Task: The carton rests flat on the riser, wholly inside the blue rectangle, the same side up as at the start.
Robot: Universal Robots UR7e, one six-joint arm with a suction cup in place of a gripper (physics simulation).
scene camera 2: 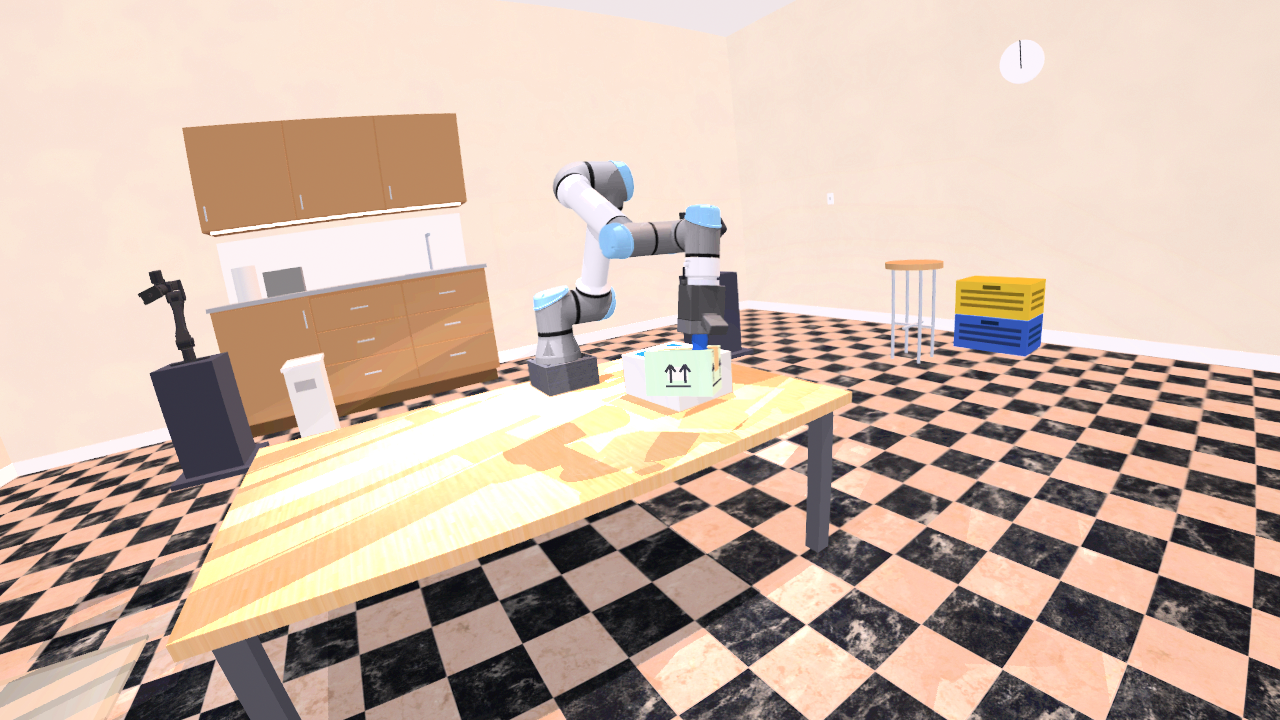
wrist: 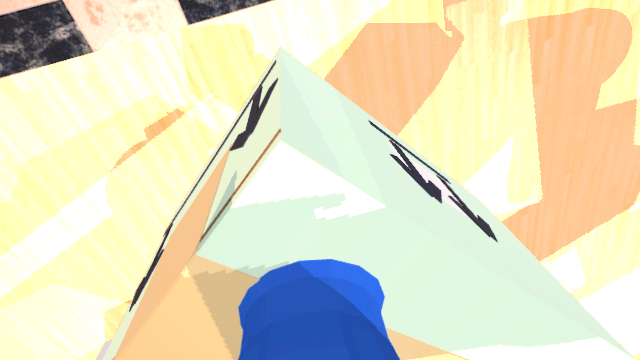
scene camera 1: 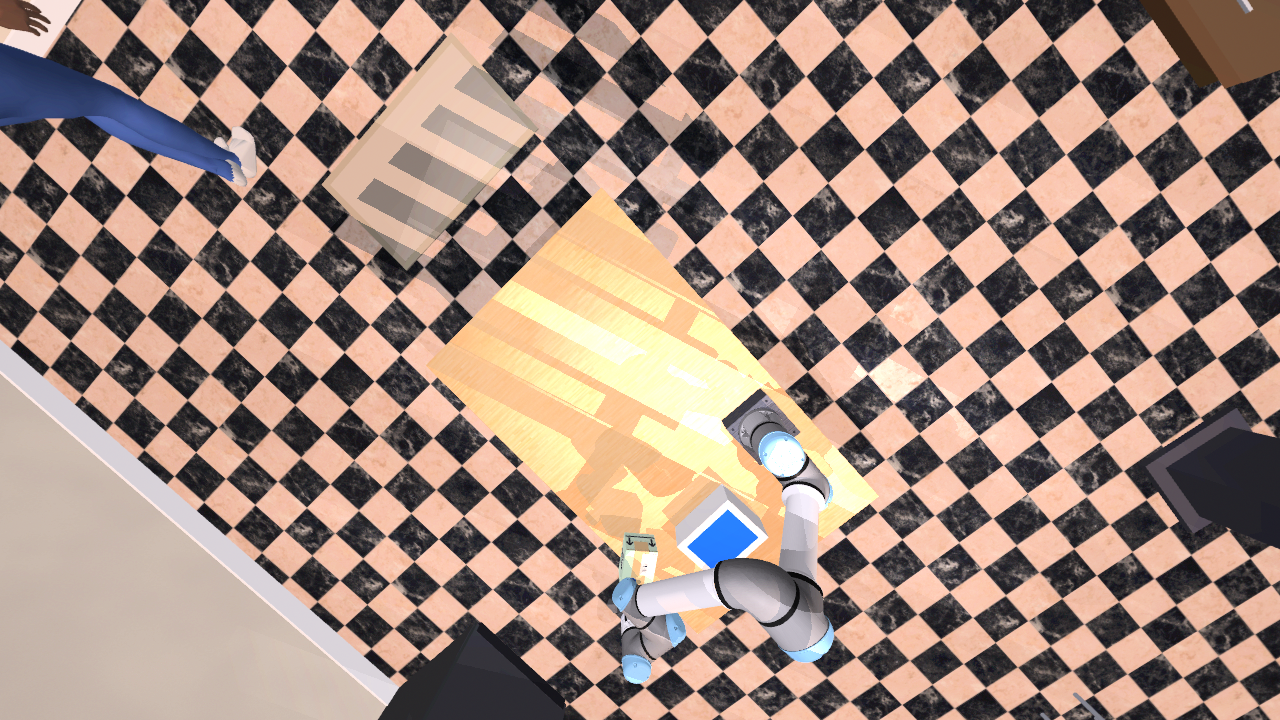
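Seen in the pictures: end effector, tool point: (scene camera 2: 699, 354) (wrist: 313, 268); arm's base, origin of the base link: (scene camera 2: 558, 359) (scene camera 1: 760, 430).
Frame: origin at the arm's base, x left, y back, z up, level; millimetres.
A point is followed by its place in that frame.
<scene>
The carton (scene camera 1: 640, 556) {x 45, y -569, z 109 mm} (scene camera 2: 677, 373) {x 38, y -647, z 68 mm} (wrist: 402, 251) {x 73, y -667, z 114 mm} is mint green with black up-arrows and a tan strip of tape. It hangs upright from my blue suction cup (scene camera 2: 699, 340) (wrist: 313, 304), which sits on its top face with suction on. In the overhead view the carton is just left of the white riser (scene camera 1: 743, 506) {x 213, y -227, z -52 mm} (scene camera 2: 633, 383) {x 118, y -284, z -52 mm}, near the table's edge and outside the blue rectangle (scene camera 1: 722, 540) {x 221, y -347, z 28 mm}. In the side view it hangs low over the wooden table (scene camera 1: 555, 340) {x -683, y -351, z -92 mm} (scene camera 2: 447, 502) {x -473, y -582, z -92 mm} and hides most of the riser.
The arm's base (scene camera 1: 759, 420) {x -57, y 17, z 66 mm} (scene camera 2: 560, 372) {x -30, y -86, z -23 mm} stands on the table behind the riser. A person's leg (scene camera 1: 107, 112) shows at the far left of the floor. A black pedestal (scene camera 2: 200, 416), a white bin (scene camera 2: 309, 393), a stool (scene camera 2: 913, 305) and stacked crates (scene camera 2: 997, 313) stand around the room.
</scene>
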